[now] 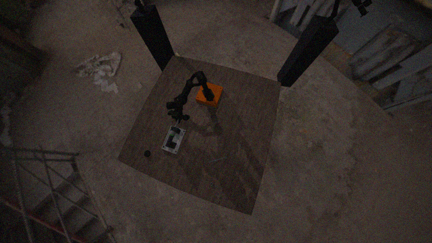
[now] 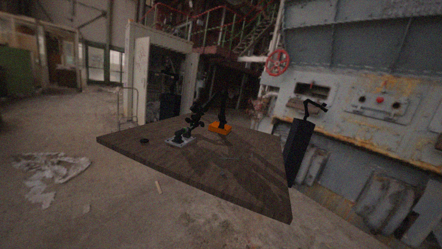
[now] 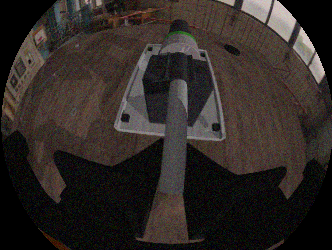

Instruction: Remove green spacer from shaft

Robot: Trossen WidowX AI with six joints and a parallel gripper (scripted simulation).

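Now: gripper tip 5 cm short of the shaft, 2 cm below it and 1 cm to the left of it. From my gripper tip the other things lie so: spacer: 11 cm ahead, 2 cm to the right, 2 cm above; nut: 46 cm ahead, 36 cm to the left, 5 cm below; black disc: 30 cm ahead, 25 cm to the right, 5 cm below.
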